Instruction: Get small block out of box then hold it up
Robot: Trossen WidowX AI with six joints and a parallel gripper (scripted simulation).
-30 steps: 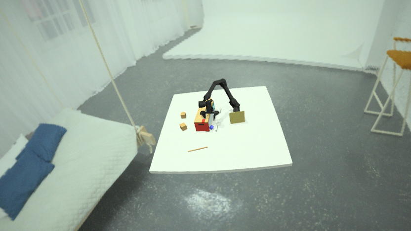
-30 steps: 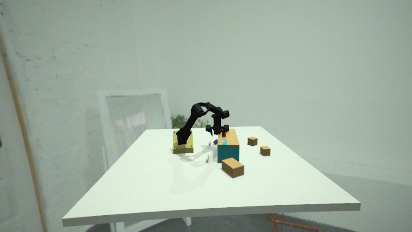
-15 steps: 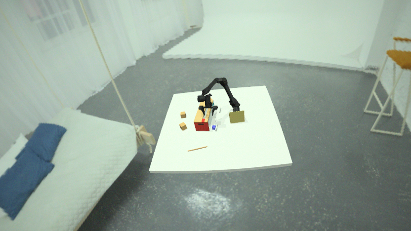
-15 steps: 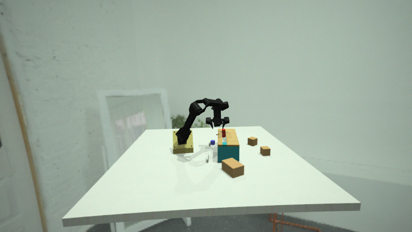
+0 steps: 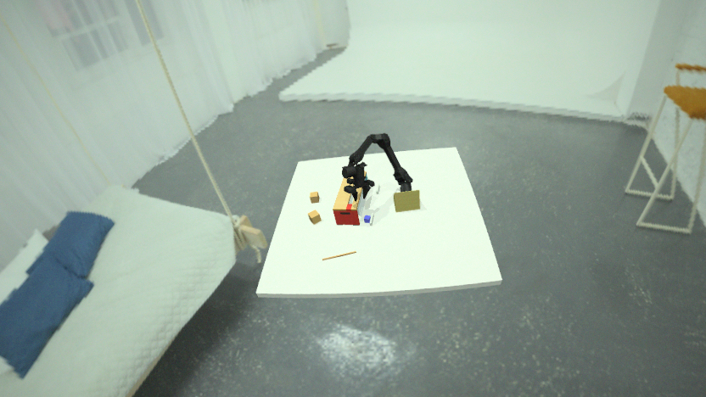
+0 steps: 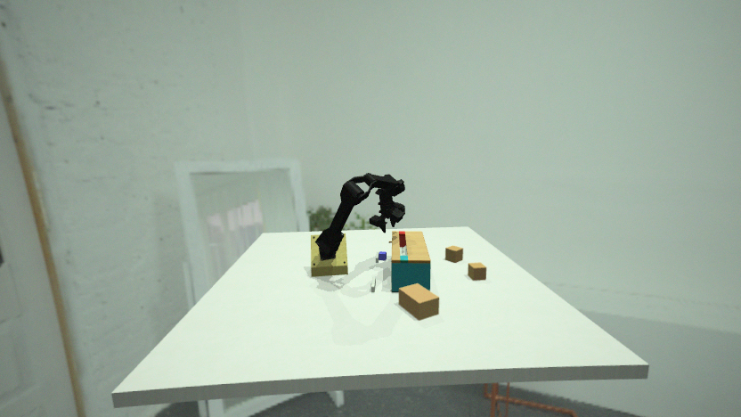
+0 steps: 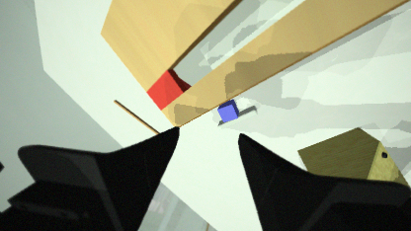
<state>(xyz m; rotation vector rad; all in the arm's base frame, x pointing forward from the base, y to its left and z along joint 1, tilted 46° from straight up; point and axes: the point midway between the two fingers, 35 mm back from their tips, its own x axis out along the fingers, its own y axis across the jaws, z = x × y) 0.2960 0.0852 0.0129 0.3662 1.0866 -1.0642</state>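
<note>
My gripper tip is now 20 mm past the blue block, 30 mm to the right of it and 140 mm above it. Round my gripper tip: thin wooden stick (170 mm ahead, 270 mm to the left, 150 mm below); box (10 mm ahead, 140 mm to the right, 90 mm below); tan block (20 mm behind, 460 mm to the right, 120 mm below).
</note>
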